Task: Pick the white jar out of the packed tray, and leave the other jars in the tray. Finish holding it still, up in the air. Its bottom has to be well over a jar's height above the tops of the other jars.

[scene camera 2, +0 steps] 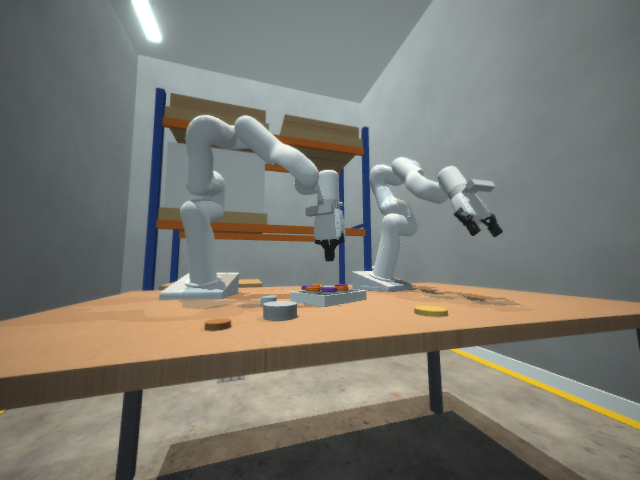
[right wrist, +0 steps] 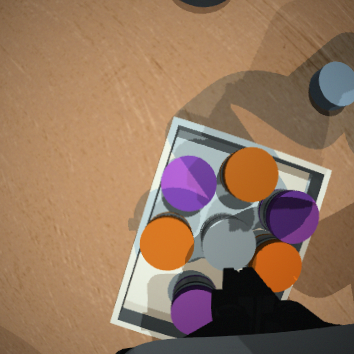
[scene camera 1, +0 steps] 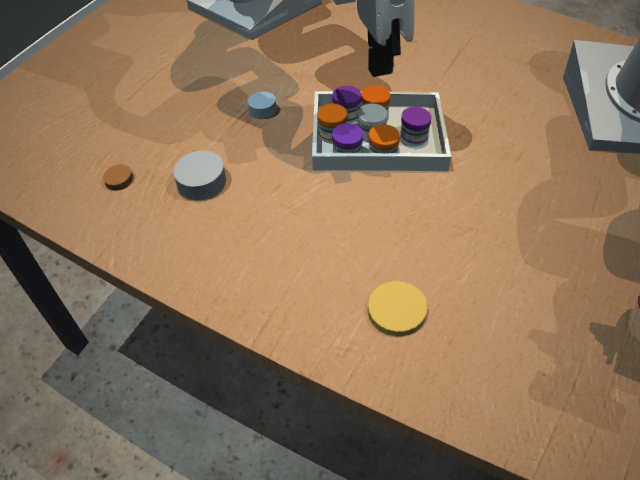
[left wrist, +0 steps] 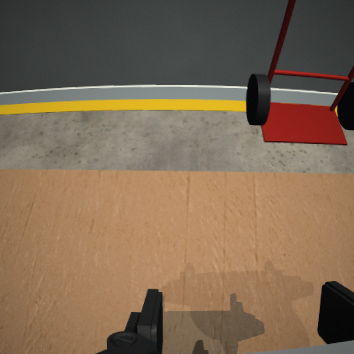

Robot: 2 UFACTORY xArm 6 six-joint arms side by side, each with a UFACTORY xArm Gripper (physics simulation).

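Where they show: left gripper, fingertip midpoint: (scene camera 2: 487, 234) (left wrist: 243, 313); right gripper, fingertip midpoint: (scene camera 2: 329, 261) (right wrist: 235, 292) (scene camera 1: 380, 72); left arm's base, link origin: (scene camera 2: 382, 277) (scene camera 1: 638, 92); right arm's base, link origin: (scene camera 2: 203, 281).
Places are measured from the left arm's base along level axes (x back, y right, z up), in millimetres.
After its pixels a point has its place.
The white jar (scene camera 1: 372, 115) {z -6, x -290, y 380 mm} (right wrist: 229, 244) {z -7, x -284, y 383 mm}, with a greyish lid, stands upright among the packed jars in the tray (scene camera 1: 381, 162) {z -37, x -348, y 337 mm} (scene camera 2: 346, 298) {z -41, x -350, y 341 mm} (right wrist: 127, 281) {z -24, x -318, y 290 mm}. Around it stand several orange-lidded and purple-lidded jars; one purple-lidded jar (scene camera 1: 416, 118) {z -6, x -264, y 318 mm} stands apart at the right in scene camera 1. My right gripper (scene camera 1: 381, 71) {z 75, x -286, y 372 mm} (scene camera 2: 329, 257) {z 75, x -286, y 372 mm} (right wrist: 235, 292) {z 75, x -286, y 372 mm} points down and hangs above the tray, clear of the lids. Its fingers are together, shut with no jar between them. My left gripper (scene camera 2: 484, 232) {z 159, x -477, y -92 mm} (left wrist: 243, 313) {z 159, x -477, y -92 mm} is open and empty, high above the table, away from the tray.
A grey cylinder (scene camera 1: 200, 174) {z -24, x -501, y 553 mm} (scene camera 2: 279, 311) {z -35, x -528, y 571 mm}, a small blue cylinder (scene camera 1: 262, 104) {z -32, x -317, y 564 mm} (right wrist: 337, 84) {z -32, x -308, y 570 mm}, an orange-brown disc (scene camera 1: 117, 176) {z -42, x -550, y 684 mm} (scene camera 2: 217, 324) {z -44, x -569, y 687 mm} and a yellow disc (scene camera 1: 397, 306) {z -42, x -562, y 215 mm} (scene camera 2: 430, 311) {z -43, x -588, y 239 mm} lie on the table outside the tray. A red hand truck (left wrist: 304, 124) stands beyond the table edge.
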